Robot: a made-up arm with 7 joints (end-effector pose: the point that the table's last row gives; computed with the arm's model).
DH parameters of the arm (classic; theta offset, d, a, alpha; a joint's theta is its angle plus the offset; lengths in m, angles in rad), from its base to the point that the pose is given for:
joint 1: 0 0.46 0 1.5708
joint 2: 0 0.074 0 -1.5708
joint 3: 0 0.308 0.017 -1.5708
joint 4: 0 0.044 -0.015 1.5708
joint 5: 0 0.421 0 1.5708
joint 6: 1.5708 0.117 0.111 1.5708
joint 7: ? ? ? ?
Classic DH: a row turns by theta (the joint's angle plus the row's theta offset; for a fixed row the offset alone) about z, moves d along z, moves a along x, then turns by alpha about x.
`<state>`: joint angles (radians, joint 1 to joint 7).
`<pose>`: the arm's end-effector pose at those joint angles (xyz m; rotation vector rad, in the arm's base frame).
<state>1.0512 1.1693 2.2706 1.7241 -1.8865 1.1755 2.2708</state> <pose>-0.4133 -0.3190 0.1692 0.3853 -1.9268 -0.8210</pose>
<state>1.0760 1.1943 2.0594 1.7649 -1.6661 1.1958 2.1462</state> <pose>-0.4796 -0.2521 0.2370 0.1868 -1.8287 -1.0035</pose>
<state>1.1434 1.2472 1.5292 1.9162 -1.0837 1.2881 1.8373</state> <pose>-0.5295 -0.0986 0.5022 -0.3707 -1.5161 -1.1836</pose>
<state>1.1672 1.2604 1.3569 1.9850 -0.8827 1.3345 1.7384</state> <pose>-0.4963 -0.0578 0.6013 -0.5491 -1.3917 -1.1447</pose>
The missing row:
joint 7: 0 0.015 0 0
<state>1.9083 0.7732 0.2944 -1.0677 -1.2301 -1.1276 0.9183</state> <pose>0.4661 -0.4560 0.5167 -1.1262 0.1859 0.6209</pose>
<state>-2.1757 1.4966 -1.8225 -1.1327 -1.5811 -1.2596 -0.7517</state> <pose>0.5122 0.0956 0.5339 -2.3668 -0.6570 1.2244</pose>
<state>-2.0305 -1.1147 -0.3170 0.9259 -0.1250 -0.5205 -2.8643</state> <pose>-0.5707 -0.4991 0.3582 -2.0987 -0.5736 -0.6645</pose>
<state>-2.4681 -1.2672 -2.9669 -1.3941 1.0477 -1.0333 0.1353</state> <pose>-0.5377 -0.3328 0.2133 -0.4545 0.8723 2.8958</pose>
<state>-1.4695 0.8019 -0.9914 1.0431 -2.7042 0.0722 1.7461</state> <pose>-0.3819 0.1667 1.1655 -1.3588 -0.4486 -0.5227</pose>
